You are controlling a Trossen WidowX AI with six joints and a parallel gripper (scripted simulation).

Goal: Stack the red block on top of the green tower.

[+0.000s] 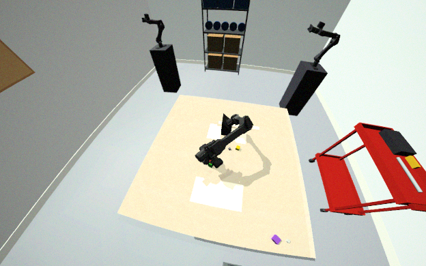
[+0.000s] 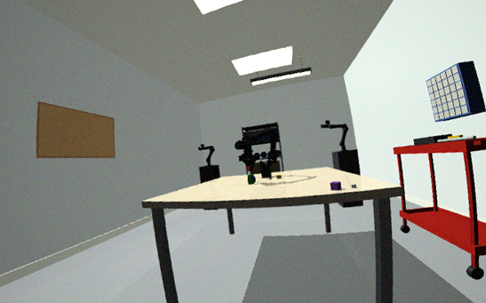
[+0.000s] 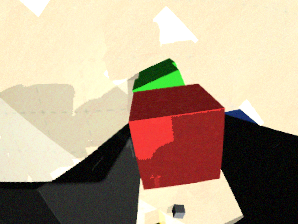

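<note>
The blue block lies 110 mm behind my gripper tip, 80 mm below it and 10 mm to the right of it. The rest, counted from my gripper tip: small yellow block: 200 mm to the left, 190 mm behind, 90 mm below; purple block: 470 mm to the left, 420 mm ahead, 90 mm below; red block: 10 mm above.
</note>
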